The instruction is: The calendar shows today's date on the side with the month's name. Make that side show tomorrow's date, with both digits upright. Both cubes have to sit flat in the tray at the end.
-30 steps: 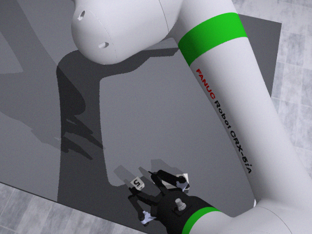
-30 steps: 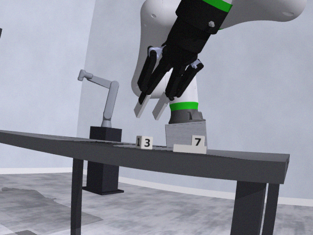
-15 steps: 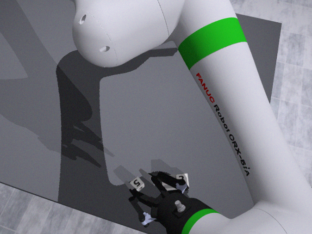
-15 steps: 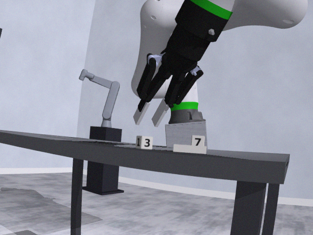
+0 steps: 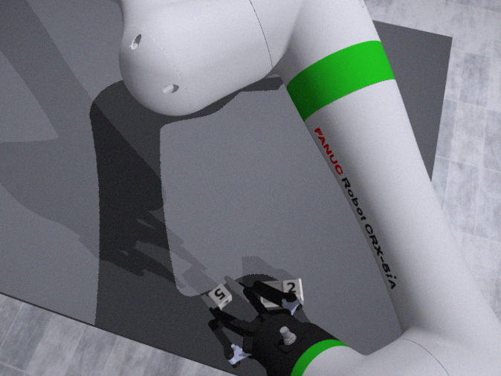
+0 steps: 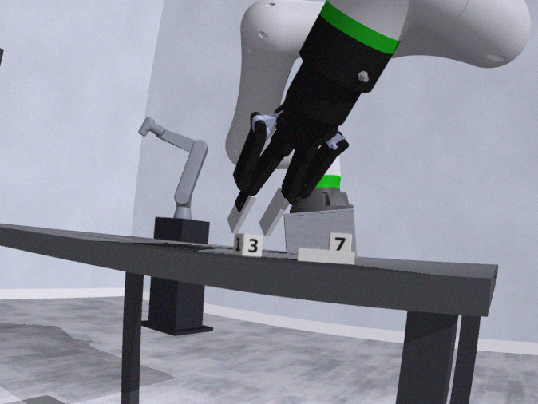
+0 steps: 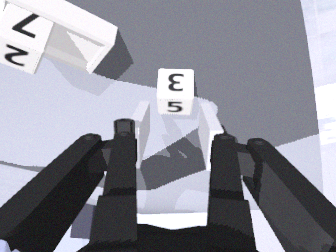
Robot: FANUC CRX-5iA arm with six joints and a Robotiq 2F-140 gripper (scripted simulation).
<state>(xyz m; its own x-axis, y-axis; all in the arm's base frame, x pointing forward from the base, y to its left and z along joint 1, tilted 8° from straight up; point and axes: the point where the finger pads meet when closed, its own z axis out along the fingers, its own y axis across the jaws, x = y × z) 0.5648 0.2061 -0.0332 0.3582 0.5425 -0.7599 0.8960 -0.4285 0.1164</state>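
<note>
The cube lies 5 cm below my hand, 2 cm to the right of it and 1 cm behind it. The rest, counted from my hand: tray (8 cm to the left, 6 cm behind, 5 cm below).
</note>
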